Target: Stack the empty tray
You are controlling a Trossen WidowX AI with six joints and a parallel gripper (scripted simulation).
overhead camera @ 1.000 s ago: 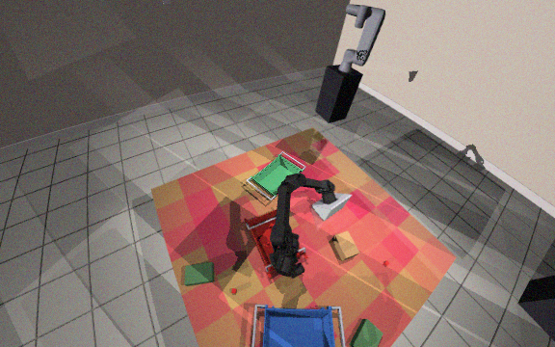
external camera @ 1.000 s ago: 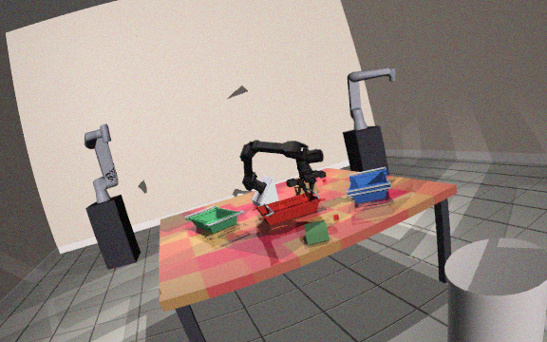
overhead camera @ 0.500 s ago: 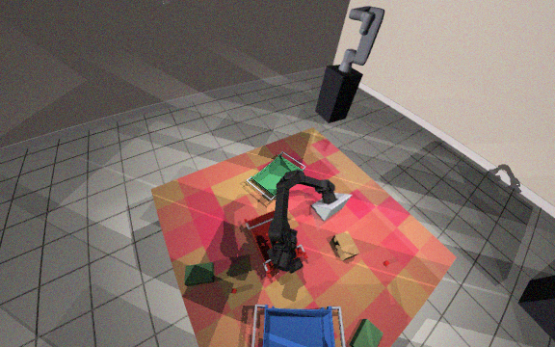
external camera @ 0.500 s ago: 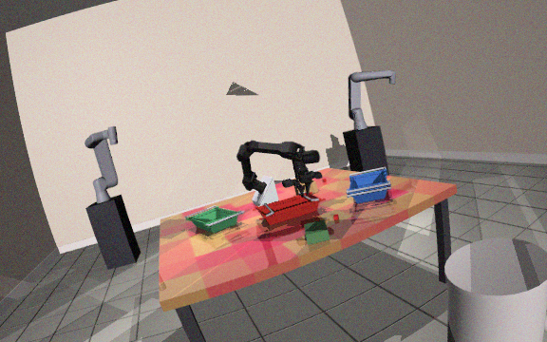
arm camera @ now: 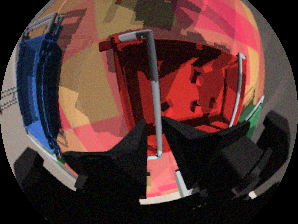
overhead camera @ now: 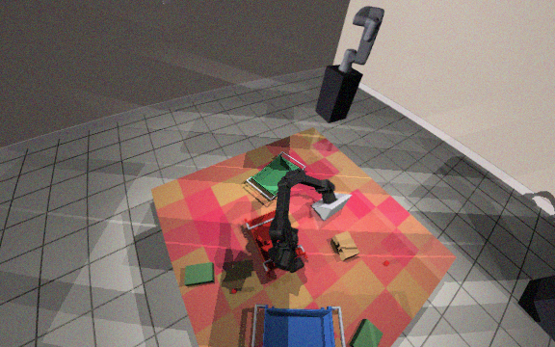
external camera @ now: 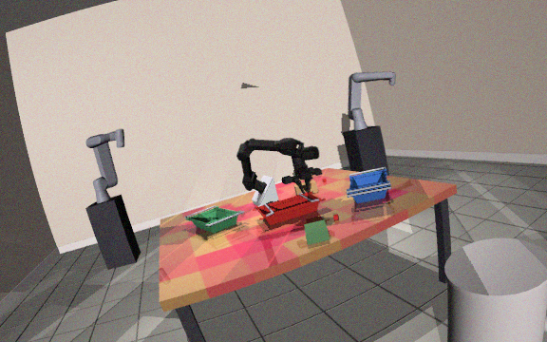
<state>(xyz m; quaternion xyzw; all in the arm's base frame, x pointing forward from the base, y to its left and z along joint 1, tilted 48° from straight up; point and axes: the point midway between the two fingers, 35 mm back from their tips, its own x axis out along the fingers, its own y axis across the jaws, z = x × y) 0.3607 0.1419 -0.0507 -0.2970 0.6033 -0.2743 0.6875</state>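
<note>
The green tray is 450 mm to the right of my gripper tip, 200 mm behind it and 30 mm below it. Round my gripper tip: tan block 310 mm behind, 100 mm to the left, 50 mm below.
</note>
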